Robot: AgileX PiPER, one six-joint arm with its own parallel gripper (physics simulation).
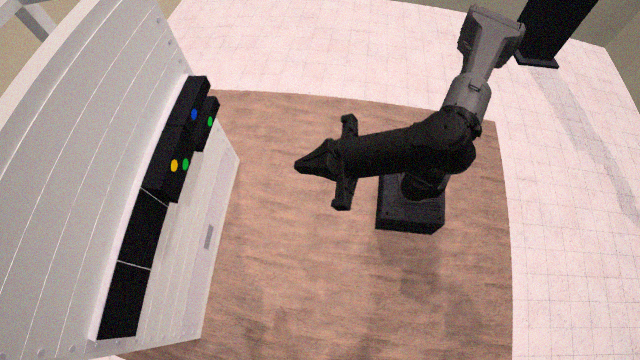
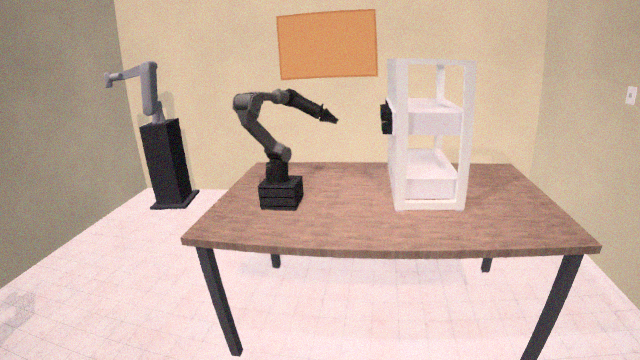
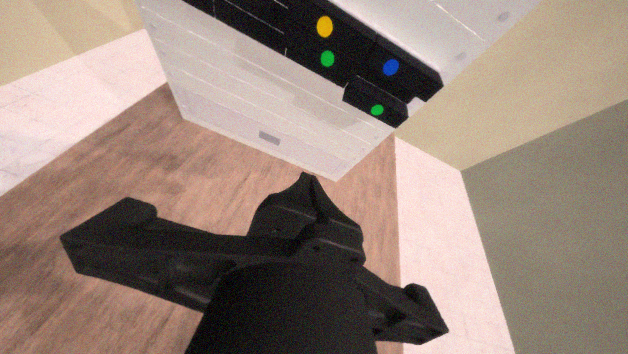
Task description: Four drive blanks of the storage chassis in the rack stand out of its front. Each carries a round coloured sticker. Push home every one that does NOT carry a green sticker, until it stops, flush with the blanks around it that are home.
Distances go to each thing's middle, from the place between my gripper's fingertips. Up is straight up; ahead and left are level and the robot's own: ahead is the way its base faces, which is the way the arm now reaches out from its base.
Now: the white rack (image 1: 98,260) 37 cm ahead of my hand, 3 cm to the left of it and 4 cm below it.
